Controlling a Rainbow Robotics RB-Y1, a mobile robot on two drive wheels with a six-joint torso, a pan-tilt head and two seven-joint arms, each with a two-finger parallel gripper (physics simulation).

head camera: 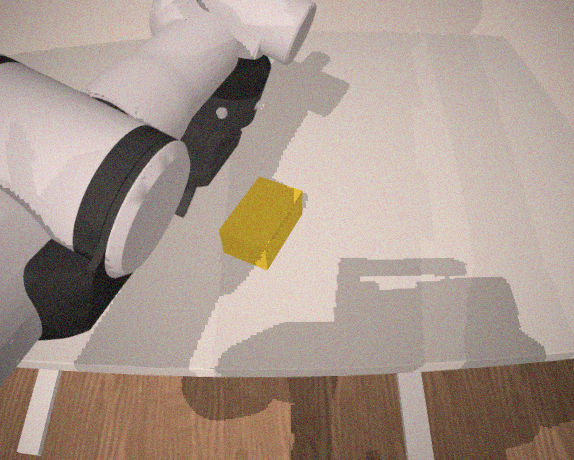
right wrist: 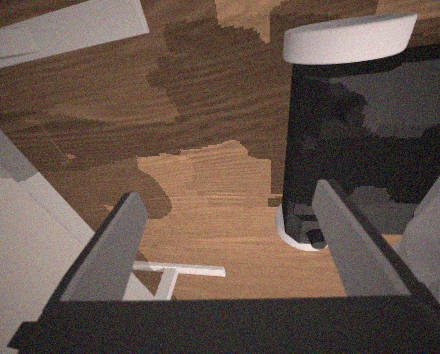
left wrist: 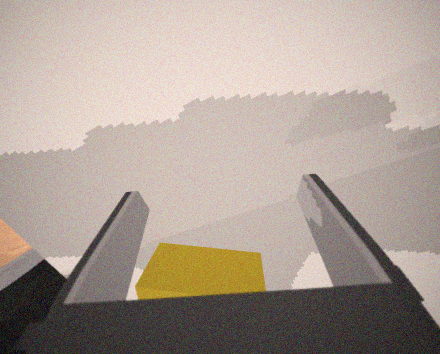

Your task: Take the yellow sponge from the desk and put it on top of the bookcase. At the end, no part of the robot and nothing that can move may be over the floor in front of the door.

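Frame: origin at the robot's base, x ahead, y left, z up, level; centimetres.
Seen in the pictures: left gripper, fingertip midpoint: (head camera: 196,187) (left wrist: 219,193); right gripper, fingertip midpoint: (right wrist: 225,197).
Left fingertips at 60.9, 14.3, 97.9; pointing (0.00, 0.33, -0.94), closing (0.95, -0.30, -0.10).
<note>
A point is followed by its place in that frame, as x, y, z.
The yellow sponge (head camera: 257,220) @[53.6, 5.4, 99.6] (left wrist: 205,272) @[56.7, 7.7, 97.8] lies on the white desk (head camera: 370,200) @[61.0, -9.4, 95.1]. In the left wrist view it shows low between the two finger lines, with its near part hidden by the gripper's body. My left gripper (head camera: 185,207) (left wrist: 219,193) @[60.9, 14.3, 97.9] is open and empty. In the head view it hangs over the desk, left of the sponge and apart from it, and one fingertip shows. My right gripper (right wrist: 225,197) @[17.0, -23.5, 48.3] is open and empty, in the air above the wooden floor beside the desk. The bookcase and the door do not show.
In the right wrist view, the desk's pale top (right wrist: 30,225) @[114.5, 25.1, 17.4] is at the left, a white leg frame (right wrist: 200,270) stands low, and the black and white robot base (right wrist: 330,150) @[0.7, -8.1, 19.1] is at the right. A white flat piece (right wrist: 85,30) shows at the top left. Arm shadows fall across the desk.
</note>
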